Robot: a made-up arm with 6 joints.
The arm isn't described. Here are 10 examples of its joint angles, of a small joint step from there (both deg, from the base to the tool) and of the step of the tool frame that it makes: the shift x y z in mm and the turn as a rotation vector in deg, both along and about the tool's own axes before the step.
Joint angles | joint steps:
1: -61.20 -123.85 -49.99 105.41 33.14 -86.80 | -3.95 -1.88 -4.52 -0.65 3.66 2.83
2: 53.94 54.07 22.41 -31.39 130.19 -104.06 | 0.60 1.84 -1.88 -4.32 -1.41 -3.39
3: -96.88 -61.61 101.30 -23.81 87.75 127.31 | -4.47 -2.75 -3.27 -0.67 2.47 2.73
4: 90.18 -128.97 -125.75 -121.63 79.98 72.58 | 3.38 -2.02 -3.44 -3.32 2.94 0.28
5: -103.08 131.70 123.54 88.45 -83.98 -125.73 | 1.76 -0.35 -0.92 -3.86 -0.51 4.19
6: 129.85 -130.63 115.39 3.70 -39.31 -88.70 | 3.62 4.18 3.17 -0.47 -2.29 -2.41
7: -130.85 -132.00 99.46 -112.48 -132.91 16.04 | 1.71 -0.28 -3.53 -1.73 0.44 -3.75
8: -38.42 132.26 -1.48 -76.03 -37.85 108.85 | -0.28 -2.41 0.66 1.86 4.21 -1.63
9: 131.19 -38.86 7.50 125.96 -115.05 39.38 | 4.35 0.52 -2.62 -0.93 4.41 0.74
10: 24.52 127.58 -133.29 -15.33 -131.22 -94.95 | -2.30 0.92 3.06 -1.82 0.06 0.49
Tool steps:
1: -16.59 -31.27 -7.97 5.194 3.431 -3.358
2: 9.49 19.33 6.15 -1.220 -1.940 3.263
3: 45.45 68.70 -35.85 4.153 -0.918 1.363
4: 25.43 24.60 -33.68 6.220 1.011 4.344
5: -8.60 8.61 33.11 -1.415 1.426 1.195
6: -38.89 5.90 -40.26 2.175 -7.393 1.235
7: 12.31 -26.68 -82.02 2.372 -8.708 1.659
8: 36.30 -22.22 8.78 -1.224 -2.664 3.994
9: 23.67 -40.62 -34.98 3.624 -0.779 5.336
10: -7.27 0.06 2.48 -0.686 -0.696 -4.848
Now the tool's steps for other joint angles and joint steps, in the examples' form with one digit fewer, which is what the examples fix.
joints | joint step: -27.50 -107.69 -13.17 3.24 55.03 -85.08 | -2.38 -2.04 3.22 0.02 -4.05 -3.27
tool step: 0.6 -22.0 -18.4 -0.16 -0.11 0.17
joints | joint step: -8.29 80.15 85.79 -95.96 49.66 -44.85 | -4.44 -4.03 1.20 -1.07 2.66 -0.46
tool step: 19.4 -64.4 18.2 7.40 3.49 -1.59
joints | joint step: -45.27 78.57 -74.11 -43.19 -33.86 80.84 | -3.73 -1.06 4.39 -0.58 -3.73 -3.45
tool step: 8.5 77.3 -19.2 3.87 -5.23 -3.37
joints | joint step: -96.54 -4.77 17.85 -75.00 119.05 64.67 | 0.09 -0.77 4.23 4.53 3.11 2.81
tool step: 28.3 -73.9 18.9 -3.08 1.60 6.43
